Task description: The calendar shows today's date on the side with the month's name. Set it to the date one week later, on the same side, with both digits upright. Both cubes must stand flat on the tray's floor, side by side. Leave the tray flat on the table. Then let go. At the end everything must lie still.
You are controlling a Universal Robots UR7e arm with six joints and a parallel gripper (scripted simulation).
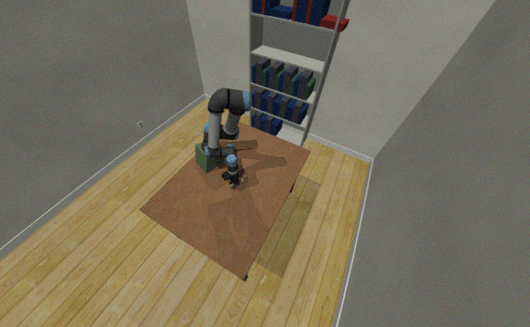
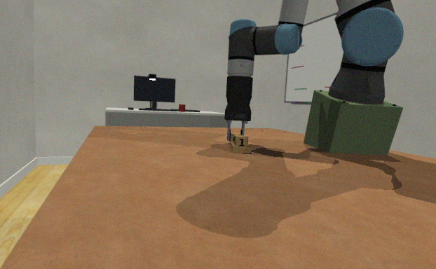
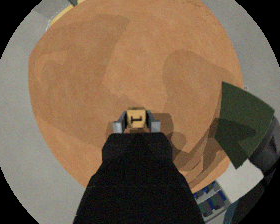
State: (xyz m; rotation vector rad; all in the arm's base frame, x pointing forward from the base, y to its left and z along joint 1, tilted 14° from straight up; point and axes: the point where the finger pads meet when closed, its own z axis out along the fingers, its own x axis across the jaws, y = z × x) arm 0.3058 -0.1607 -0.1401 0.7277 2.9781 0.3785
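Now: hand 100 mm to the right of the wooden tray, 50 mm short of it and 20 mm above it.
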